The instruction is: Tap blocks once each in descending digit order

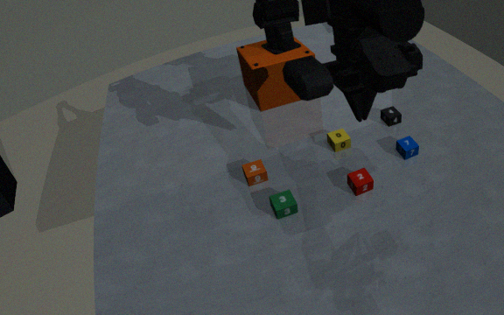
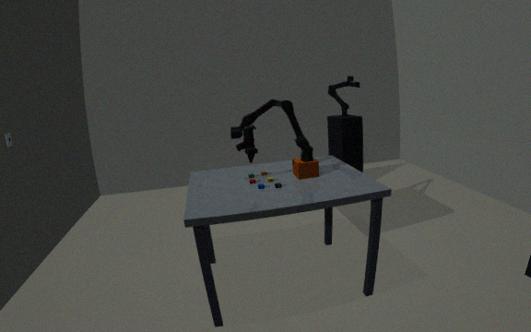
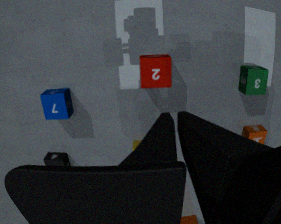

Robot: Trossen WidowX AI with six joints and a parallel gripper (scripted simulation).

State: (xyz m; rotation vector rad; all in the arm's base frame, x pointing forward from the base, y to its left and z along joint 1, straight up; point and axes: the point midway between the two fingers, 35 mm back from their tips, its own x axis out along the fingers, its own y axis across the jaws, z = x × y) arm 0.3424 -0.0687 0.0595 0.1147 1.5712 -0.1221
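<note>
Now: gripper tip 11 cm above the red block. From my gripper tip the other things lie so: blue block 1 cm behind, 12 cm to the left, 11 cm below; then yellow block 10 cm behind, 3 cm to the left, 11 cm below; then green block 3 cm behind, 12 cm to the right, 11 cm below.
</note>
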